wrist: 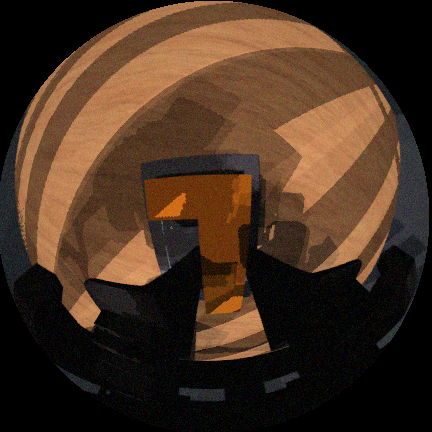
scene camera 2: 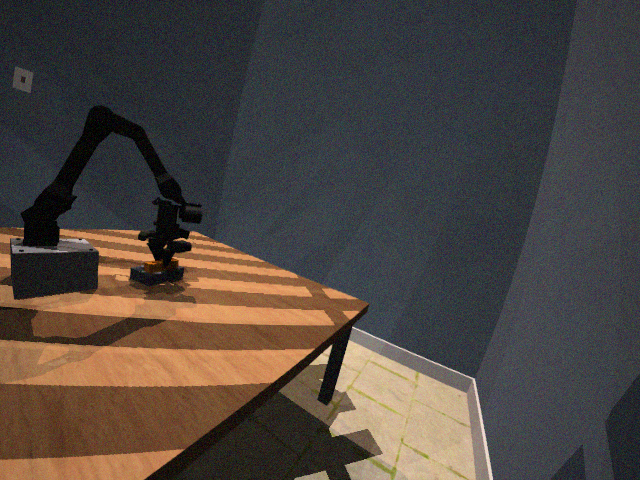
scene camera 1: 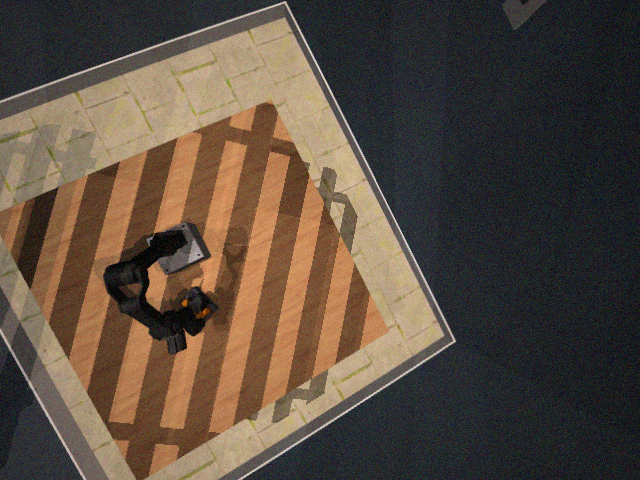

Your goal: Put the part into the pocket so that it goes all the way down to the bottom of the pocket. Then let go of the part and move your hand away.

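Frame: origin at the arm's base, x ahead, y left, z up, level; millimetres.
Seen in the pictures: gripper, fingertip midpoint: (wrist: 221, 249) (scene camera 2: 162, 265) (scene camera 1: 194, 309); arm's base at its link origin: (scene camera 2: 40, 243) (scene camera 1: 176, 240).
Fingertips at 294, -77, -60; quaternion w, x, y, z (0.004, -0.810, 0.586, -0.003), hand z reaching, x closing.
Offsets run from my fingertips to a thing's middle, as dx, dy, dz. Level surfaces: height alone.
The orange L-shaped part @[-6, +14, +2] (scene camera 1: 204, 312) (scene camera 2: 153, 267) (wrist: 220, 200) lies level at the dark grey pocket block @[-5, +13, -27] (scene camera 2: 149, 277) (wrist: 200, 164). In scene camera 2 its orange sides show above the block's rim. In the wrist view it covers much of the block's opening, with a thin dark gap along the far wall. The near end of its long arm lies between the fingertips. My gripper (scene camera 2: 164, 261) (wrist: 221, 249) points down and is shut on the part. The pocket floor under the part is hidden, so I cannot tell how deep the part sits.
The block stands on the wooden table @[dz -45] (scene camera 1: 310, 279) (scene camera 2: 248, 361), which is striped with shadows. The arm's grey base box (scene camera 1: 189, 257) (scene camera 2: 54, 273) stands near the block, and the arm bends over from it. The table's near corner and a leg (scene camera 2: 334, 366) show in scene camera 2.
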